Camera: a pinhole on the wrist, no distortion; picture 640 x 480 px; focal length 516.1 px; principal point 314.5 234.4 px. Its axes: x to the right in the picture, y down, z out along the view. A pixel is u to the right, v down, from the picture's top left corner.
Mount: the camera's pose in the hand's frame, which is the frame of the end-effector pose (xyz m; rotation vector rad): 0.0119 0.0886 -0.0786 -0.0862 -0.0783 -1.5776
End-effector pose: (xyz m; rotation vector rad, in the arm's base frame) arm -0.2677 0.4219 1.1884 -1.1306 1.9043 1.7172
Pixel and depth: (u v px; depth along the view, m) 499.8 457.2 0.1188
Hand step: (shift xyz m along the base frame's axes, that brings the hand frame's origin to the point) -0.0937 0.0177 -0.0150
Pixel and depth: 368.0 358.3 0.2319
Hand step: -0.1474 0.1189 -0.0218
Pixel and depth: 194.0 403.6 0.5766
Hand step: -0.4576 0.3724 -0.0577
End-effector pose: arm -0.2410 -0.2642 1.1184 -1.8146 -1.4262 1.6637
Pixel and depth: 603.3 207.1 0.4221
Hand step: -0.3654 -0.1022 -0.0218
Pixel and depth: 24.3 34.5 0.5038
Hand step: -0.1233 -0.4917 -0.3319
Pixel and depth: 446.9 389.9 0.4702
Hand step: -0.3687 -0.0394 -0.2183
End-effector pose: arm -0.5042 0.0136 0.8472 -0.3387 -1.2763 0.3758
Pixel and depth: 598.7 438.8 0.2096
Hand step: -0.1129 0.0439 0.1201
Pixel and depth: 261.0 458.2 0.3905
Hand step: -0.2634 0.2444 0.1607
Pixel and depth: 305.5 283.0 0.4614
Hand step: -0.3642 0.1691 0.0826
